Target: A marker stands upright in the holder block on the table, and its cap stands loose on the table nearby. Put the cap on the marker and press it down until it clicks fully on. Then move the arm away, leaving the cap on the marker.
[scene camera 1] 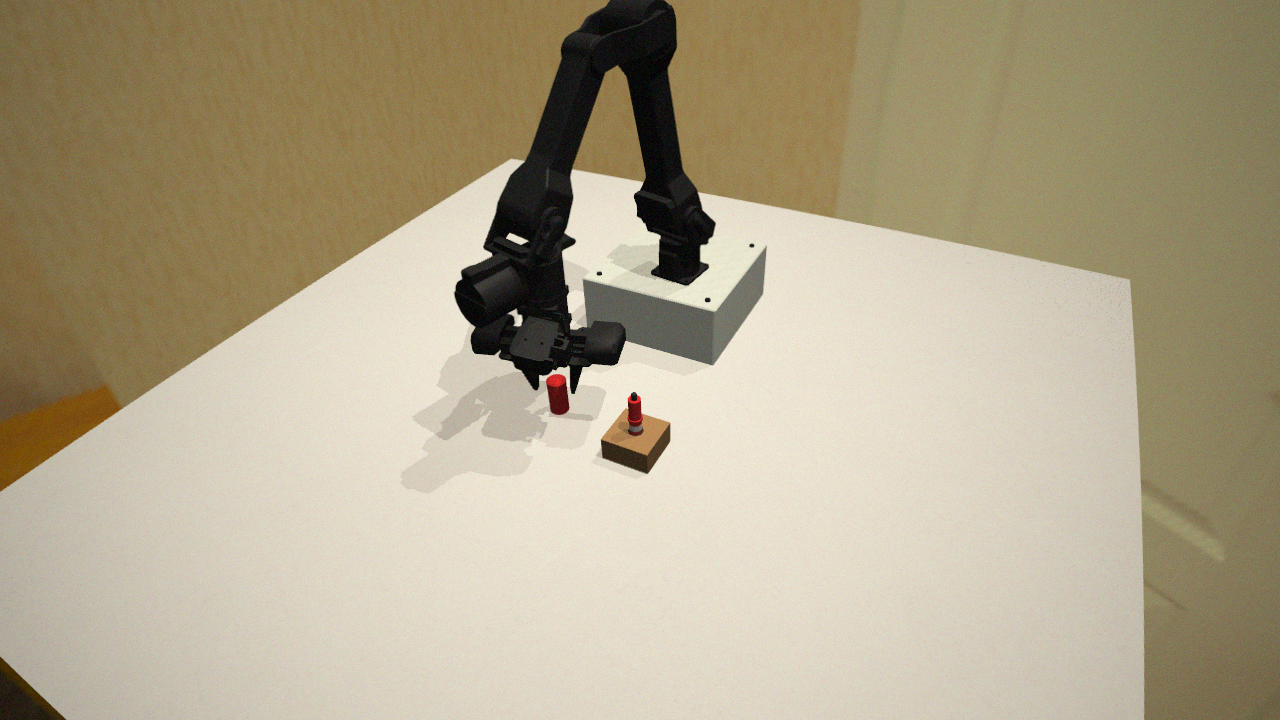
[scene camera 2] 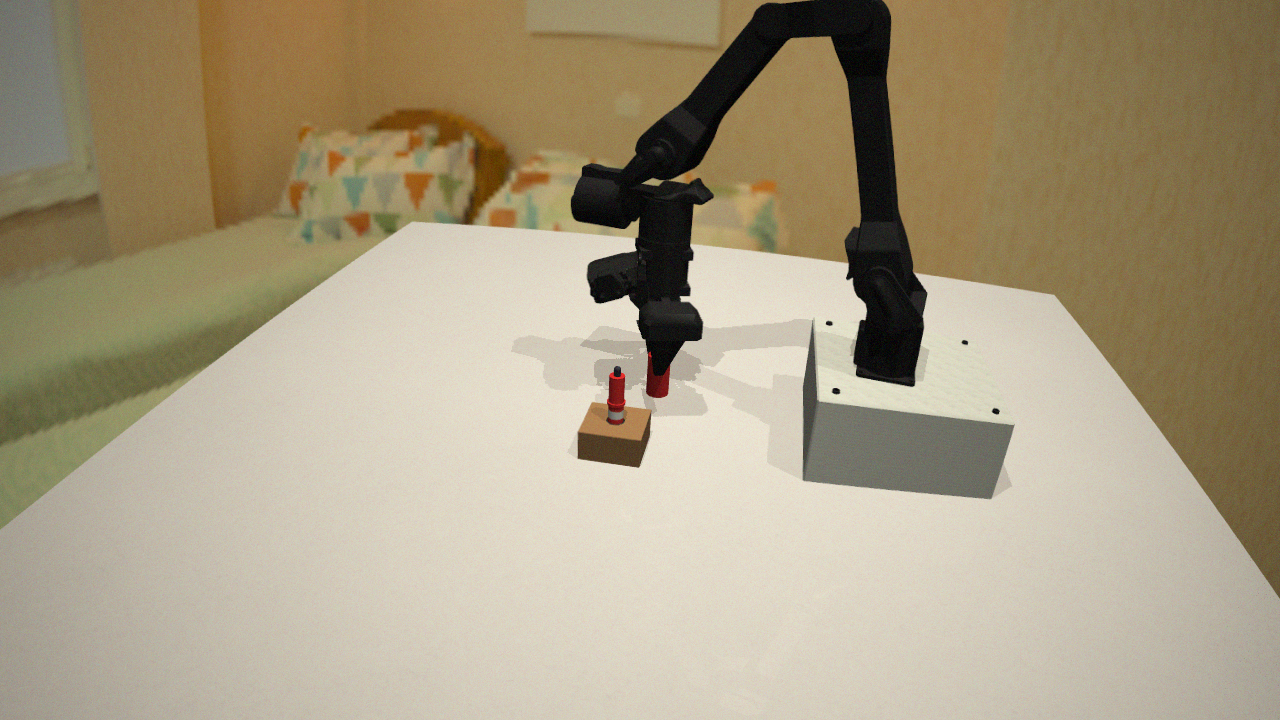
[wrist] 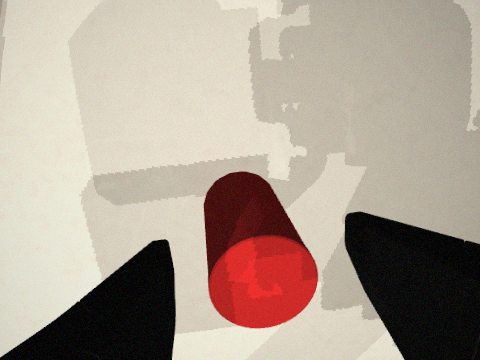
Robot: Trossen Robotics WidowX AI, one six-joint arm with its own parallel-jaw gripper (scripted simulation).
Labels:
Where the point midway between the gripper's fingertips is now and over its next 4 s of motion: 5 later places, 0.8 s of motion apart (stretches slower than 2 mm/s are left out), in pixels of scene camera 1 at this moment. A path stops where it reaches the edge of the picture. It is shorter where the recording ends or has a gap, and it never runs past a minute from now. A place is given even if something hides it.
My gripper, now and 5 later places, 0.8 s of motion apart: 555, 390; 558, 401; 556, 379; 575, 371; 619, 372; 632, 384

